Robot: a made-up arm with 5 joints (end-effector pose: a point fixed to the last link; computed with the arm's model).
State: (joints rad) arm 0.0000 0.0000 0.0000 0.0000 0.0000
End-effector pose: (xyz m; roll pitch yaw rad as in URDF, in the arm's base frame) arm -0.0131 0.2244 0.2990 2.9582 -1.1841 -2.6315
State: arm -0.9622 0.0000 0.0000 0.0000 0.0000
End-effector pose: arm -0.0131 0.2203 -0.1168 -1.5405 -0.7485 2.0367
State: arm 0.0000 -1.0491 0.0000 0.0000 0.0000
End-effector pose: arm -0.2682 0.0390 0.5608 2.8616 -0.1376 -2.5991
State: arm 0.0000 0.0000 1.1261 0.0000 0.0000
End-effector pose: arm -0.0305 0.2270 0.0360 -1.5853 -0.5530 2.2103
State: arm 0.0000 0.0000 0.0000 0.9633 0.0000
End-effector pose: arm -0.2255 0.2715 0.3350 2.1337 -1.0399 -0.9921
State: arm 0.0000 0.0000 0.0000 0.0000 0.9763
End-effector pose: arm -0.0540 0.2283 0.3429 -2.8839 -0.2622 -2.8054
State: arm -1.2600 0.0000 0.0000 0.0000 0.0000
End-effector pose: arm -0.0131 0.1407 -0.2237 -1.3916 -0.4764 1.9502
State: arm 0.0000 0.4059 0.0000 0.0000 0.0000
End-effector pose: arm 0.0043 0.2425 0.1359 -1.2743 -1.5326 1.6204
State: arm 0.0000 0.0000 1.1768 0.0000 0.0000
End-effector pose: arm -0.0300 0.2203 0.0254 -1.5592 -0.5076 2.2003
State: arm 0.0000 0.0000 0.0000 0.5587 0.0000
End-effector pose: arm -0.1333 0.2761 0.3101 2.3646 -1.1682 -1.5691
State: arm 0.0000 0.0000 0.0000 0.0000 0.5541
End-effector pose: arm -0.0310 0.2277 0.3289 -3.0083 -0.6651 -2.8110
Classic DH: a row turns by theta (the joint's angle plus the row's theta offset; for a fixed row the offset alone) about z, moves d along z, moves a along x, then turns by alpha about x. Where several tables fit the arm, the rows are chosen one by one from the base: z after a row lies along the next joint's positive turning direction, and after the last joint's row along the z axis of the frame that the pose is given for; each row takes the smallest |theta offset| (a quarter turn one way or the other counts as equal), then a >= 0, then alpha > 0; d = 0 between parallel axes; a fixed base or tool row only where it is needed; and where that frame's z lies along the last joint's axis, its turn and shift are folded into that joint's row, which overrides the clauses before.
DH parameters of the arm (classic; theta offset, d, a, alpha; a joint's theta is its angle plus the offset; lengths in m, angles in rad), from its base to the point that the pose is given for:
base (fixed): -1.5708 0.095 0.1759 -1.5708
joint 1: -1.533 -0.2024 0.0555 2.173
joint 2: 0.0768 0.1733 0.0274 1.1418
joint 3: -1.26 -0.0957 0.0076 -1.7995
joint 4: 1.4892 0.1719 0.1037 1.7586
joint 5: -0.8945 -0.1746 0.0106 1.3961
tool (fixed): 2.8356 -0.0642 0 0

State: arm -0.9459 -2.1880 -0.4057 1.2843 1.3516
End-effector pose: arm -0.6099 -0.1974 0.0387 -1.8103 -0.0116 -0.2952
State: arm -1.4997 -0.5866 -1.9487 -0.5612 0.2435
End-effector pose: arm 0.0493 0.0505 0.1387 2.2436 -0.8338 -2.3462
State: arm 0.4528 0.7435 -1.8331 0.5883 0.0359
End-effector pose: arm 0.0665 -0.1985 0.2683 1.3563 0.5724 -1.8882
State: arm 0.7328 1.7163 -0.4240 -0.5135 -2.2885
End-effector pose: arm -0.2216 0.1240 -0.0103 -1.4512 0.8974 -1.2927
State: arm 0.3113 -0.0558 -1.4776 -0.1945 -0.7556
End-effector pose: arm 0.0549 -0.1406 0.3706 1.4957 0.4304 -1.1673
